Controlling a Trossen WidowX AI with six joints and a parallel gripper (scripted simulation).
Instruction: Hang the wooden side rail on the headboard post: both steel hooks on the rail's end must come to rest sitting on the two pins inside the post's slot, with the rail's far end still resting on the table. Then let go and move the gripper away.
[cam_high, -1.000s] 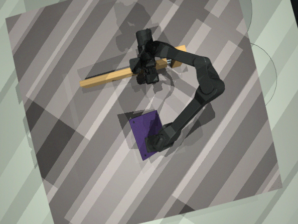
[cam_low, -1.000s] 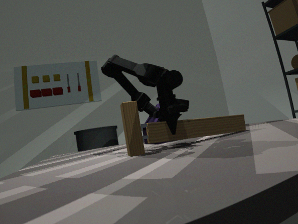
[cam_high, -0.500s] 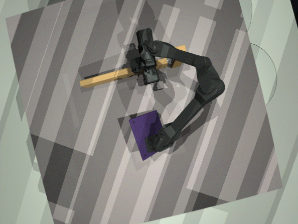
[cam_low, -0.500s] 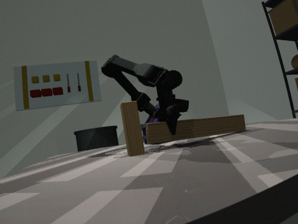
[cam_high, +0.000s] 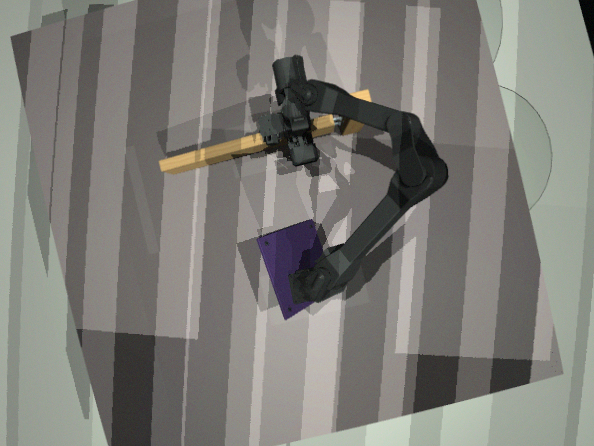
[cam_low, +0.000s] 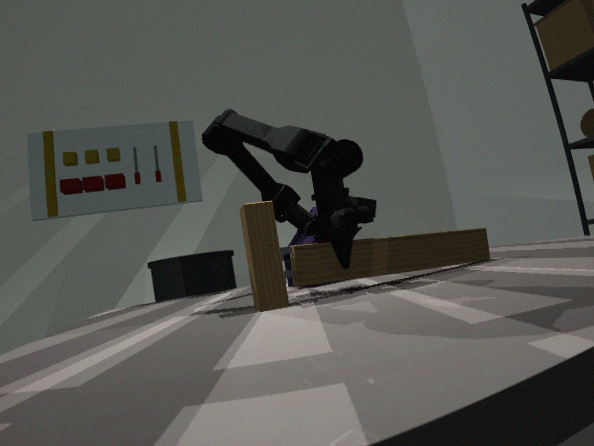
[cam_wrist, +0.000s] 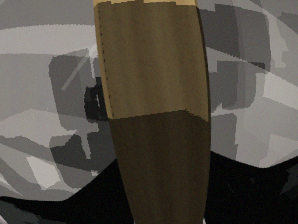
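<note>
The headboard post lies 14 cm to the right of my gripper tip, 4 cm above it and 1 cm ahead of it.
</note>
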